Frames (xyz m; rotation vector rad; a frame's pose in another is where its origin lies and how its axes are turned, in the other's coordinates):
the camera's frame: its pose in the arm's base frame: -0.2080 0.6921 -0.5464 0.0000 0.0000 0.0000
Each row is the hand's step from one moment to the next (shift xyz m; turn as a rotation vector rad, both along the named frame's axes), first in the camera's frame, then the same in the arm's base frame.
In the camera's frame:
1: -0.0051 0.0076 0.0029 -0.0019 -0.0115 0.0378
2: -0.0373 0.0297 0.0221 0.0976 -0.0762 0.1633
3: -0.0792 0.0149 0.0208 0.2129 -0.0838 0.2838
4: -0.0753 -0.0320 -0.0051 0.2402 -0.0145 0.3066
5: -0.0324 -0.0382 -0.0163 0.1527 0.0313 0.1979
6: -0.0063 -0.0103 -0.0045 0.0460 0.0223 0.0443
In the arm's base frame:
1: -0.0051 0.0076 0.0029 -0.0019 -0.0115 0.0378
2: -0.0373 0.0297 0.0221 0.0976 -0.0762 0.1633
3: -0.0792 0.0149 0.0208 0.2129 -0.0838 0.2838
4: -0.0753 -0.0320 -0.0051 0.2402 -0.0145 0.3066
5: -0.0324 -0.0382 -0.0163 0.1527 0.0313 0.1979
6: -0.0063 -0.0103 -0.0045 0.0460 0.0223 0.0443

